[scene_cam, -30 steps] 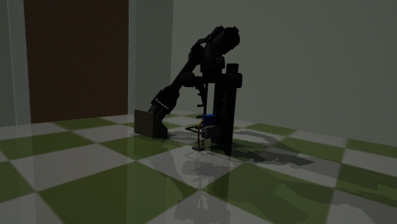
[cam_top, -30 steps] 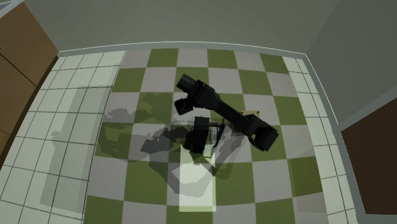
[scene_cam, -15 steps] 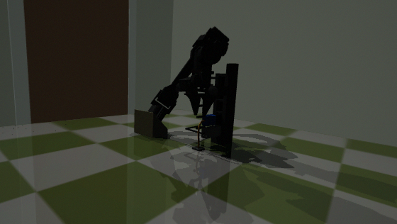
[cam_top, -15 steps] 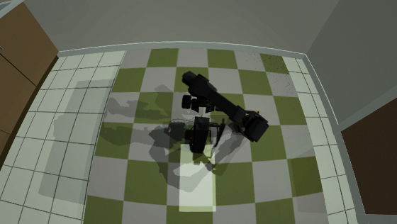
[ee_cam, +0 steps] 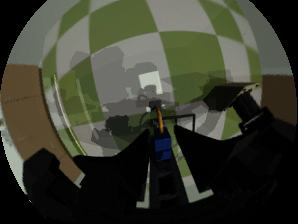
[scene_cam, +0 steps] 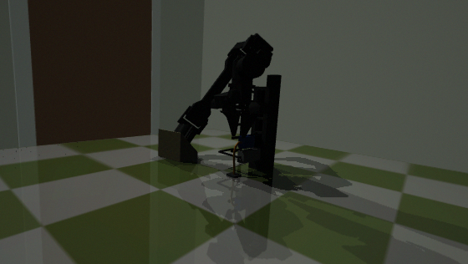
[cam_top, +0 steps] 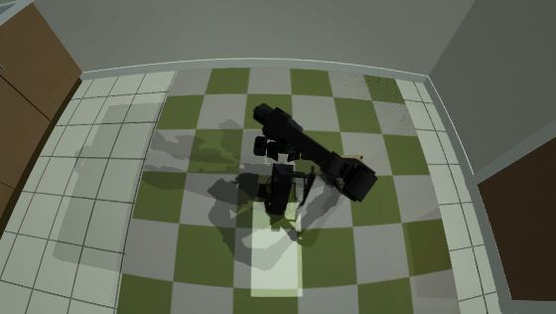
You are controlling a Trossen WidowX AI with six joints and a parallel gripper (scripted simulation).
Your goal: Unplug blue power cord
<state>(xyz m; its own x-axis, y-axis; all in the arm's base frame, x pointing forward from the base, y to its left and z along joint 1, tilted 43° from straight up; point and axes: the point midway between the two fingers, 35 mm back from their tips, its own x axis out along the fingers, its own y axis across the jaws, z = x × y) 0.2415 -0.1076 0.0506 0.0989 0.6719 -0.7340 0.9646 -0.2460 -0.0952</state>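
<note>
My gripper tip is 10 mm short of the blue plug, 60 mm to the right of it and 10 mm above it.
</note>
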